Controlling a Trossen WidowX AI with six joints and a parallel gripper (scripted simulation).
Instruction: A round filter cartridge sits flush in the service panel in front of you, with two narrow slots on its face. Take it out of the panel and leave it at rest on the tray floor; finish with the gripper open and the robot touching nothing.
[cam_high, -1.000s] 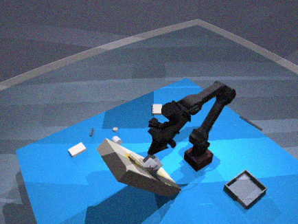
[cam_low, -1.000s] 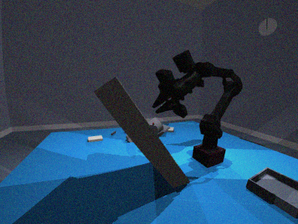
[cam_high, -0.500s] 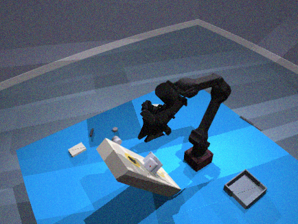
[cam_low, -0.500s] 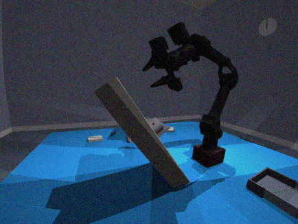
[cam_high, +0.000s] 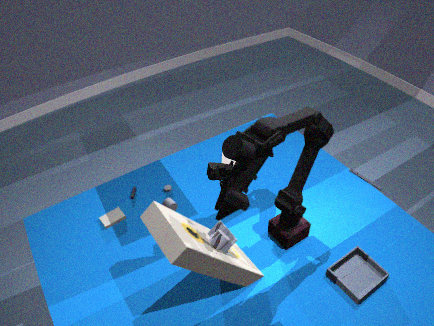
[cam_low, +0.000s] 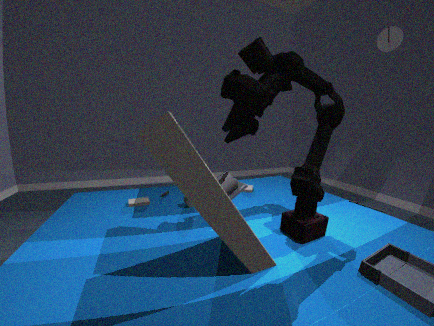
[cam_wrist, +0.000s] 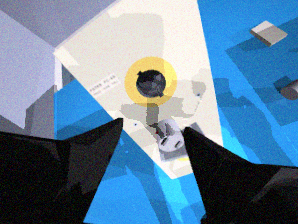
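My gripper tip is 10 cm above the white round filter cartridge. Also, from my gripper tip: beige service panel 12 cm below, 4 cm ahead, 1 cm to the right; grey tray 38 cm behind, 30 cm below, 24 cm to the left.
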